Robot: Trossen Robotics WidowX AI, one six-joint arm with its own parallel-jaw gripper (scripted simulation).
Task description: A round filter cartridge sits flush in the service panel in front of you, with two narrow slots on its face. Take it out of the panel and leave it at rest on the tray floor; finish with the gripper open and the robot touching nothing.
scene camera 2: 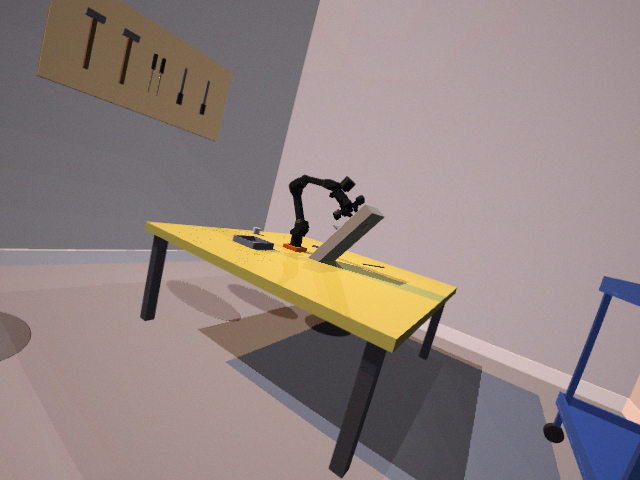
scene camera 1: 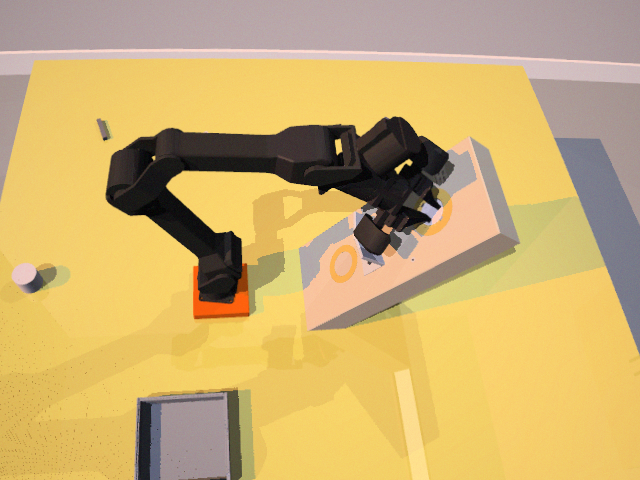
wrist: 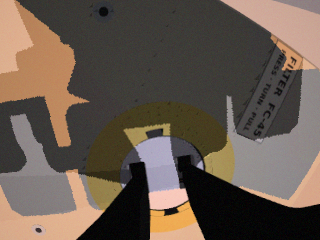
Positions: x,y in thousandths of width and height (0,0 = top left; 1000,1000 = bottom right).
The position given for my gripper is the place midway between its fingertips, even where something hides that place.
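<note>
I can see my gripper (scene camera 1: 676,441), and the wrist view shows my gripper (wrist: 514,727) too. There is a service panel (scene camera 1: 746,470), which I also find in scene camera 2 as the service panel (scene camera 2: 573,453) and in the wrist view as the service panel (wrist: 277,369). A round filter cartridge (wrist: 508,656) is in sight as well, though scene camera 2 does not show the round filter cartridge, hidden by the service panel.
</note>
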